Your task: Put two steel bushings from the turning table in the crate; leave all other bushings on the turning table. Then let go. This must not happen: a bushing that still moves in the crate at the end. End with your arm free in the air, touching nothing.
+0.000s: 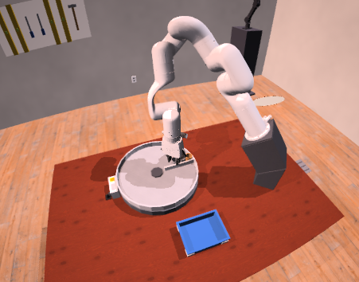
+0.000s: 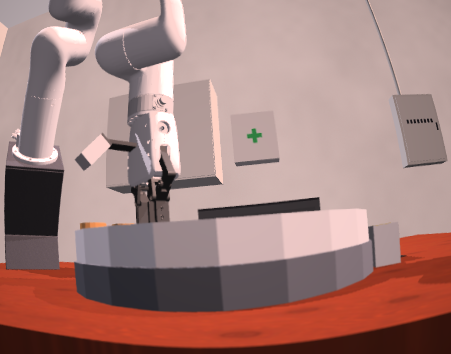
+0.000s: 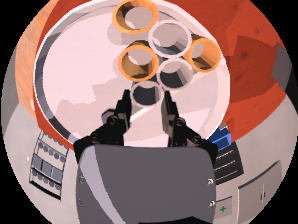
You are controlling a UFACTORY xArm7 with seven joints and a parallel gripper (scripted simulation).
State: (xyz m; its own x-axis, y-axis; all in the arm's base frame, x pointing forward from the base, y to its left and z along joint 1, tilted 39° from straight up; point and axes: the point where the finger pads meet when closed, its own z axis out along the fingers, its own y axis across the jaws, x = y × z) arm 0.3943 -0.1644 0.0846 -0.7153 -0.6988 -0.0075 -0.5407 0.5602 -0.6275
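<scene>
Now: the blue crate 37 cm to the left of my hand, 8 cm below it and 5 cm ahead of it. Also, from my hand: round grey turning table 10 cm ahead, 5 cm below.
</scene>
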